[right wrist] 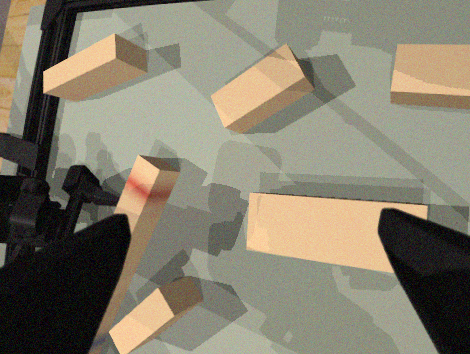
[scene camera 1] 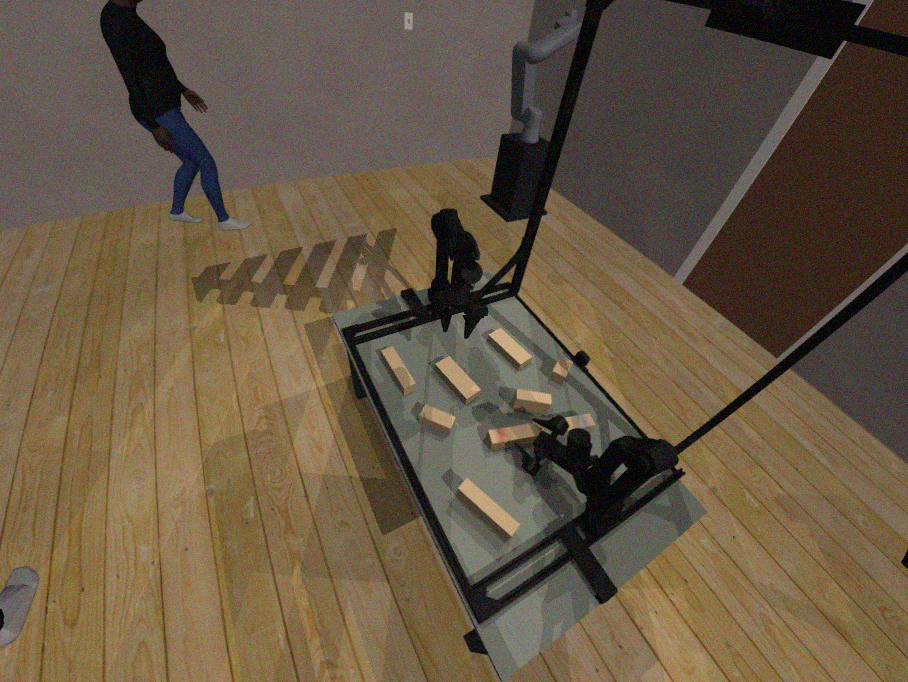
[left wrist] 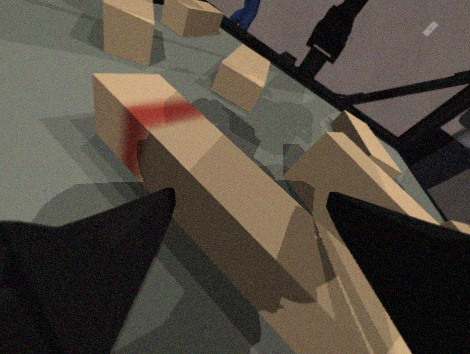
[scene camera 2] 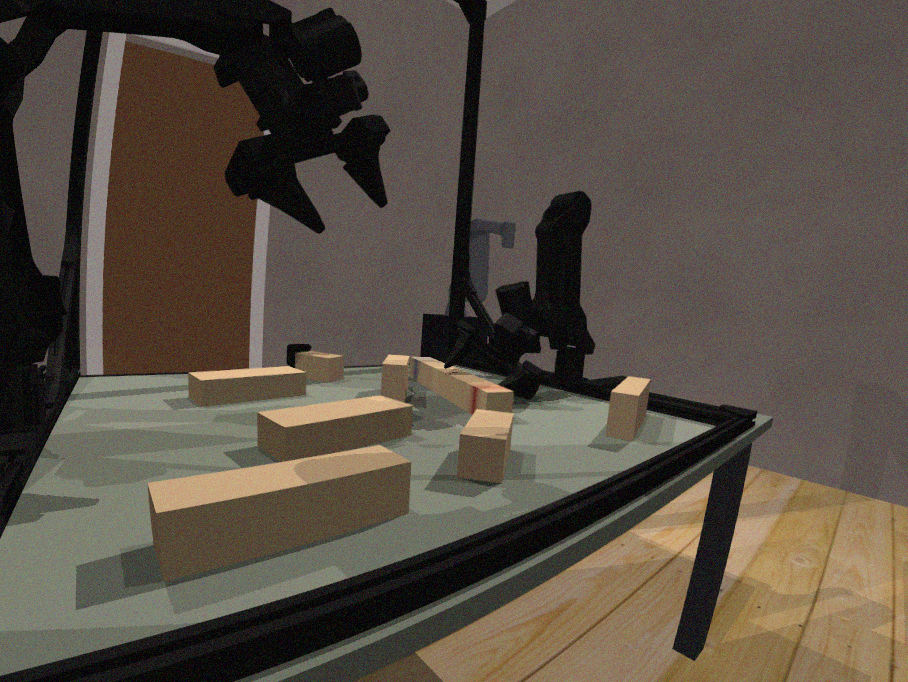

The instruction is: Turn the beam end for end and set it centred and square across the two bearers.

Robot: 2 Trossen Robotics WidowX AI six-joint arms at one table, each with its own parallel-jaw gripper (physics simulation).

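Where they show: left gripper, between the fingertips: [scene camera 1: 524, 431] [left wrist: 251, 197] [scene camera 2: 466, 380]; right gripper, between the fingertips: [right wrist: 254, 223] [scene camera 1: 455, 335] [scene camera 2: 355, 217]; left arm's base, origin of its link: [scene camera 1: 591, 525] [scene camera 2: 568, 378]; right arm's base, origin of its link: [left wrist: 304, 74] [scene camera 2: 4, 426].
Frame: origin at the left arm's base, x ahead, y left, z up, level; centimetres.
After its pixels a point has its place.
Note:
The long beam [scene camera 1: 506, 436] @(x 31.9, y 7.5, z 2.4 cm) [scene camera 2: 447, 380] @(x 32.1, y -2.4, z 1.4 cm) [left wrist: 225, 175] @(x 30.8, y 3.2, z 2.5 cm) [right wrist: 150, 215] @(x 34.1, y 4.7, z 0.3 cm) lies low, with a red band near one end and a blue band towards the other. My left gripper [scene camera 1: 525, 434] @(x 31.1, y 1.3, z 1.9 cm) [scene camera 2: 477, 375] @(x 31.1, y 1.3, z 1.9 cm) [left wrist: 251, 197] @(x 31.1, y 1.3, z 1.9 cm) is open, its fingers on either side of the beam near mid-length, gripping nothing. My right gripper [scene camera 1: 456, 332] @(x 58.6, y 12.9, z 22.9 cm) [scene camera 2: 353, 218] @(x 58.6, y 12.9, z 22.9 cm) [right wrist: 254, 223] @(x 58.6, y 12.9, z 22.9 cm) is open and empty, high above the table. Three longer plain blocks [scene camera 1: 398, 370] @(x 67.7, y 27.1, z 2.5 cm) [scene camera 1: 457, 379] @(x 56.7, y 10.5, z 1.9 cm) [scene camera 1: 510, 347] @(x 61.1, y -14.4, z 1.9 cm) lie roughly parallel at the upper part of the table in scene camera 1. I cannot tell which blocks are the two bearers.
Short plain blocks [scene camera 1: 438, 417] @(x 46.4, y 23.0, z 2.5 cm) [scene camera 1: 532, 400] @(x 38.0, y -6.4, z 4.3 cm) [scene camera 1: 562, 369] @(x 44.3, y -25.4, z 2.8 cm) lie around the beam, one close beside it. Another long block [scene camera 1: 488, 508] @(x 16.4, y 24.1, z 4.4 cm) lies towards the bottom of scene camera 1. A black frame [scene camera 2: 469, 565] @(x 62.8, y 38.0, z -0.4 cm) edges the table. A person [scene camera 1: 150, 73] stands beyond it.

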